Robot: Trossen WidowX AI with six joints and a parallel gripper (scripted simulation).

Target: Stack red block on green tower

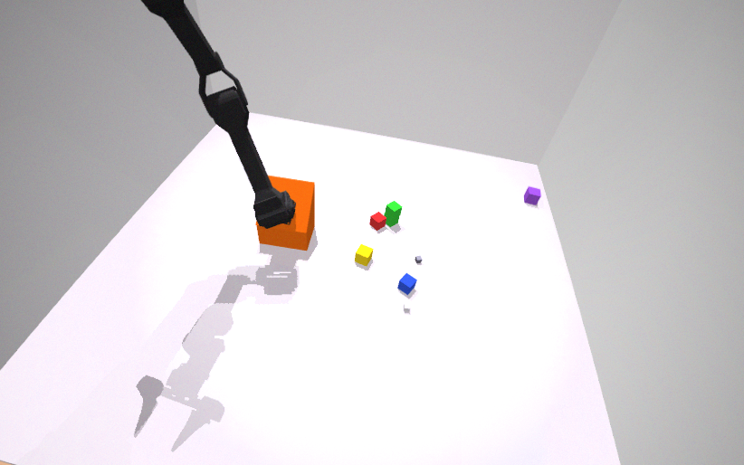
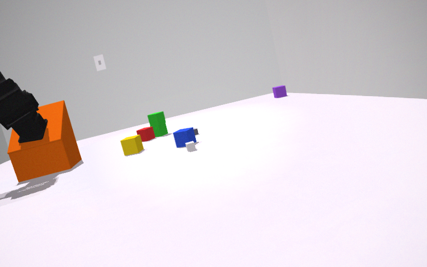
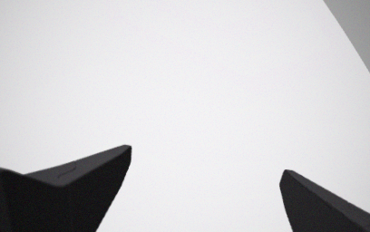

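The red block lies 430 mm ahead of my gripper tip, 410 mm to the left of it and 740 mm below it. From my gripper tip the other things lie so: purple block 940 mm ahead, 710 mm to the left, 740 mm below; then yellow block 420 mm ahead, 260 mm to the left, 740 mm below; then blue block 550 mm ahead, 200 mm to the left, 740 mm below.
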